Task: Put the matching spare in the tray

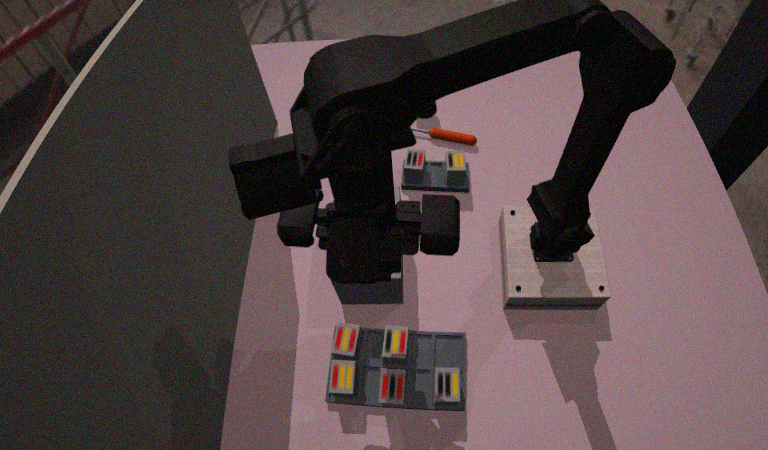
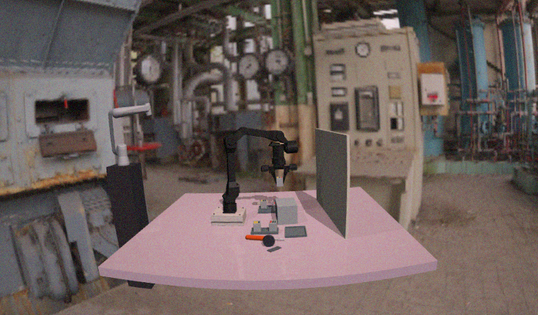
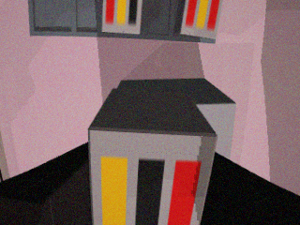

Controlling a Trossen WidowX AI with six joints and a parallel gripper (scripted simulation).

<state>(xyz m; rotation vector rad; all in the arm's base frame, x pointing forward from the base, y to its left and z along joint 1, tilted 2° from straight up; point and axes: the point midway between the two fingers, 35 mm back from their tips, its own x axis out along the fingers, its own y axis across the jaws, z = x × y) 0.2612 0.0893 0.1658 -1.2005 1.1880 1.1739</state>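
The flat grey tray lies 6 cm ahead of my gripper tip, 29 cm to the right of it and 17 cm below it. The rest, counted from my gripper tip: upright grey panel 26 cm ahead, 7 cm to the right, 5 cm above; then black round part 5 cm behind, 44 cm to the right, 15 cm below; then grey box 3 cm ahead, 7 cm to the right, 13 cm below.
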